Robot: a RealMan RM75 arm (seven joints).
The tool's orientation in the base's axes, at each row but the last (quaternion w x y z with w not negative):
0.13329, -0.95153, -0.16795, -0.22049
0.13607, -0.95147, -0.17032, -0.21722
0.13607, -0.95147, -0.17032, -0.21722
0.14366, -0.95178, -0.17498, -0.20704
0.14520, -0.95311, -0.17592, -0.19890
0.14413, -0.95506, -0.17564, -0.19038
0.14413, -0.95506, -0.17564, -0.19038
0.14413, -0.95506, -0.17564, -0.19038
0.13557, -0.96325, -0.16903, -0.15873
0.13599, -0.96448, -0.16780, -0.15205
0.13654, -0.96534, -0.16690, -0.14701
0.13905, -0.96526, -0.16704, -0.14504
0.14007, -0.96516, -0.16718, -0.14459
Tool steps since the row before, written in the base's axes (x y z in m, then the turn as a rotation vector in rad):
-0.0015, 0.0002, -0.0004, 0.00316, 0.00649, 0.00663
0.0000, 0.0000, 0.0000, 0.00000, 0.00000, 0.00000
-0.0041, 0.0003, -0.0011, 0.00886, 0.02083, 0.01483
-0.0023, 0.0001, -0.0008, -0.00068, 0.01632, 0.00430
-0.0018, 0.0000, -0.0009, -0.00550, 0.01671, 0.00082
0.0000, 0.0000, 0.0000, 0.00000, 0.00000, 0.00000
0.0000, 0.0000, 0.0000, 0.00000, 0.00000, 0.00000
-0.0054, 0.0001, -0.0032, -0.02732, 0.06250, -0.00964
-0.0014, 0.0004, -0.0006, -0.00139, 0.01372, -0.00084
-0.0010, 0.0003, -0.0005, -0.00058, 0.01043, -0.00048
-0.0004, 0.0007, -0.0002, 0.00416, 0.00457, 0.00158
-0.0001, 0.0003, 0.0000, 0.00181, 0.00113, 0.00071
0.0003, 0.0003, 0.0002, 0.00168, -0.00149, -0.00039
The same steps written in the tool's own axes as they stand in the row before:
-0.0014, -0.0007, -0.0001, 0.00745, -0.00589, -0.00244
0.0000, 0.0000, 0.0000, 0.00000, 0.00000, 0.00000
-0.0039, -0.0016, -0.0004, 0.01985, -0.01820, -0.00269
-0.0023, -0.0008, -0.0001, 0.00580, -0.01578, 0.00166
-0.0019, -0.0005, 0.0002, 0.00027, -0.01730, 0.00327
0.0000, 0.0000, 0.0000, 0.00000, 0.00000, 0.00000
0.0000, 0.0000, 0.0000, 0.00000, 0.00000, 0.00000
-0.0060, -0.0015, 0.0012, -0.01011, -0.06470, 0.02138
-0.0013, -0.0008, 0.0003, 0.00234, -0.01277, 0.00473
-0.0010, -0.0005, 0.0003, 0.00226, -0.00957, 0.00356
-0.0002, -0.0007, 0.0003, 0.00556, -0.00298, 0.00097
0.0000, -0.0003, 0.0001, 0.00218, -0.00052, 0.00013
0.0004, -0.0002, 0.0000, 0.00097, 0.00205, 0.00027

